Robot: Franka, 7 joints.
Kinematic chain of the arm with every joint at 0, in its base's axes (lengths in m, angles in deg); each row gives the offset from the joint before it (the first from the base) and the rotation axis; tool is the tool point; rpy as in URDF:
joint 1: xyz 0 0 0.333 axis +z
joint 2: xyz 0 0 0 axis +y
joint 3: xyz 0 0 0.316 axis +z
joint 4: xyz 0.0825 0 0 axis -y
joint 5: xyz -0.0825 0 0.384 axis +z
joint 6: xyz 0 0 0 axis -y
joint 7: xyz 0.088 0 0 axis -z
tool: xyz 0 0 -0.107 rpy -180 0 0
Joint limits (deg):
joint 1: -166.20..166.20
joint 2: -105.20..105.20
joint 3: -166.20..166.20
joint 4: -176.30..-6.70
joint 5: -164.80..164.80
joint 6: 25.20..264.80
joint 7: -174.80..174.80
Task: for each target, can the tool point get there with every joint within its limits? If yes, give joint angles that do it. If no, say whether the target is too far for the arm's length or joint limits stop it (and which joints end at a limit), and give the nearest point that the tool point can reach.
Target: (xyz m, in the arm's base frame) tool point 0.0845 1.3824 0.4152
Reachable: no: too far | nearest point 0.0522 0.8548 0.3838 | short by 0.530 m
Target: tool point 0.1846 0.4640 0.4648
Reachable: yes | joints -26.58 15.83 84.71 -125.11 83.77 77.83 -91.92
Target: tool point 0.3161 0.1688 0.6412
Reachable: yes | joints 112.09 -51.62 -66.18 -111.48 -134.75 231.15 98.49
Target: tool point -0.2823 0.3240 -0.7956
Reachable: no: too far | nearest point -0.2384 0.2736 -0.3548 | short by 0.446 m
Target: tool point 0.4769 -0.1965 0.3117
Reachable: yes | joints 24.30 18.54 -60.06 -135.29 -63.68 202.16 86.34
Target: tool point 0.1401 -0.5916 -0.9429
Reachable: no: too far | nearest point 0.0996 -0.4204 -0.3395 | short by 0.628 m
